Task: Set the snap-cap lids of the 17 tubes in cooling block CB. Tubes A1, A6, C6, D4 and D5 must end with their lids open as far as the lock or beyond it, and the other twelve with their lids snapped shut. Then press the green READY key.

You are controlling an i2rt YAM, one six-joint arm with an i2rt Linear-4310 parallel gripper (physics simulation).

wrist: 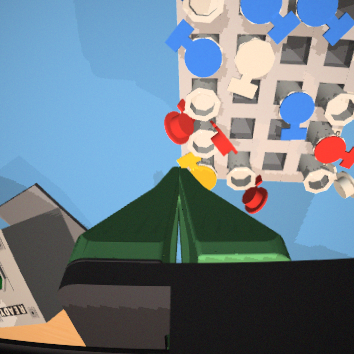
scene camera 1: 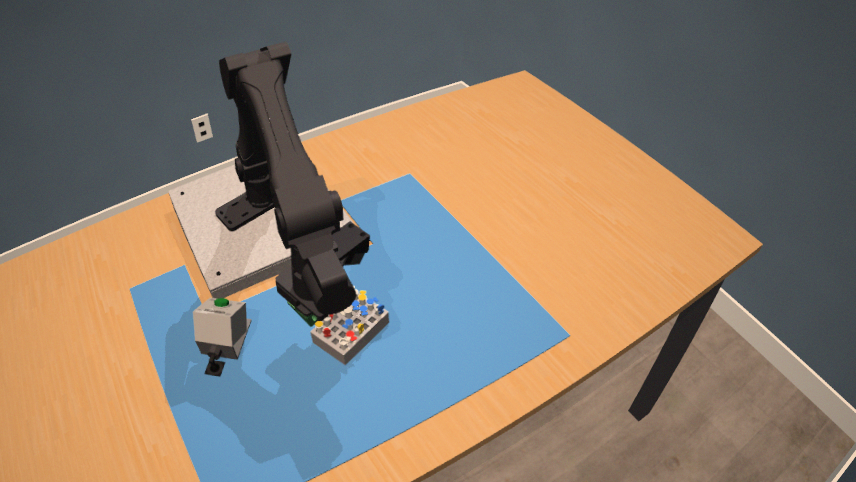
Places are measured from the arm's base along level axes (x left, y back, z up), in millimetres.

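Pixels of known places: gripper, between the fingertips: (wrist: 178, 177) (scene camera 1: 312, 323); arm's base, origin of its link: (scene camera 1: 263, 199).
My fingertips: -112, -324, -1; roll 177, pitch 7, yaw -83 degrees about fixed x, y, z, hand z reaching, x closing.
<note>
Ahead of a thing's pixels: the offset from my fingertips to its top centre, as dx, dy, dz. "pt": to the spot under its first point. Level surfaces: height alone.
My gripper (scene camera 1: 312, 323) (wrist: 178, 177) is shut and empty, its green tips against or just above the yellow lid @[+6, -11, +7] (scene camera 1: 318, 324) (wrist: 203, 177) at a corner of the grey cooling block @[+53, -30, -12] (scene camera 1: 328, 349) (wrist: 224, 71). That lid lies over its tube's mouth; whether it is snapped is unclear. In the wrist view, red lids @[+34, +2, +16] (wrist: 179, 127) @[+29, -14, +17] (wrist: 223, 140) @[+4, -34, +15] (wrist: 255, 199) stand open beside white tubes. Blue lids @[+58, -2, +7] (wrist: 203, 57) @[+46, -40, +4] (wrist: 297, 107), a cream lid @[+60, -20, +4] (wrist: 254, 58) and a red lid @[+31, -61, +4] (wrist: 330, 149) lie over their tubes. The green READY key (scene camera 1: 221, 302) is on its box. Part of the block is outside the wrist view.
The grey key box @[pt -129, +81, +25] (scene camera 1: 220, 326) (wrist: 37, 260) stands left of the block on the blue mat @[dz -42] (scene camera 1: 455, 299) (wrist: 125, 115). A dark bracket @[pt -171, +64, -35] (scene camera 1: 214, 367) sits at its foot. The arm's pale base plate (scene camera 1: 200, 221) lies behind. Open lids overhang the block's edges.
</note>
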